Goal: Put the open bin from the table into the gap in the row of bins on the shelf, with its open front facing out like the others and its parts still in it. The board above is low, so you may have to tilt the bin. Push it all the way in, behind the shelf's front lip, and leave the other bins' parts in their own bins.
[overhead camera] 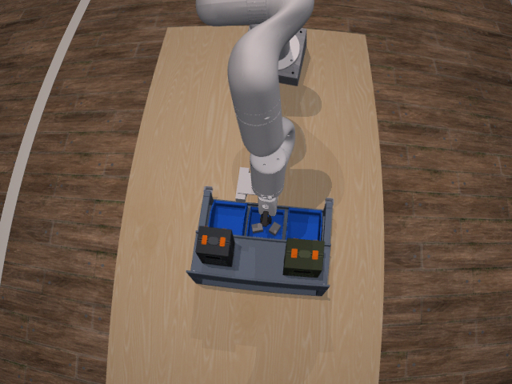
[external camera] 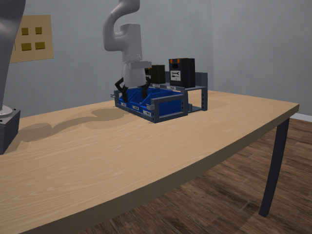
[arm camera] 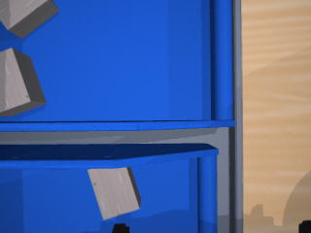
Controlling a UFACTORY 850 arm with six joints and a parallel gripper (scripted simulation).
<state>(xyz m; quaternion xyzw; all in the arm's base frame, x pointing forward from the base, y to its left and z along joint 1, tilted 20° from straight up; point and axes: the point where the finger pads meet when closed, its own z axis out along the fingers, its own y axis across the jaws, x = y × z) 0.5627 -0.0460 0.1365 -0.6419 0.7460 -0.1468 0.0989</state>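
The grey shelf lies 100 mm ahead of my hand and 20 mm to the right of it. From my hand the other things lie so: dark green tool case (190 mm ahead, 80 mm to the left, 90 mm above); black tool case (140 mm ahead, 140 mm to the right, 100 mm above).
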